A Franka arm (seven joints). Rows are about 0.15 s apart.
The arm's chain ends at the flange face. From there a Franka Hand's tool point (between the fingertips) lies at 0.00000 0.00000 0.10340 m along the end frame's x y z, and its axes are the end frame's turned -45 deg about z.
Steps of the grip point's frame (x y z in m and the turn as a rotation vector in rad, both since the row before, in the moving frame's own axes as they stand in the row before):
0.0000 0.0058 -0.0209 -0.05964 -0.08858 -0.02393
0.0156 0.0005 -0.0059 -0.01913 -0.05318 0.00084
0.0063 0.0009 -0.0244 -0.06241 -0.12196 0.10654
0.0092 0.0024 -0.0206 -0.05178 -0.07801 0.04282
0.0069 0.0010 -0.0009 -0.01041 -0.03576 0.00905
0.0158 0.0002 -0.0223 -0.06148 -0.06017 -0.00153
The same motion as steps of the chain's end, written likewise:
0.0061 -0.0067 -0.0203 -0.10481 -0.02046 -0.02393
0.0139 -0.0160 -0.0057 -0.05113 -0.02408 0.00084
0.0101 -0.0170 -0.0234 -0.13037 -0.04211 0.10654
0.0103 -0.0142 -0.0201 -0.09178 -0.01855 0.04282
0.0075 -0.0075 -0.0008 -0.03265 -0.01793 0.00905
0.0112 -0.0199 -0.0219 -0.08602 0.00093 -0.00153

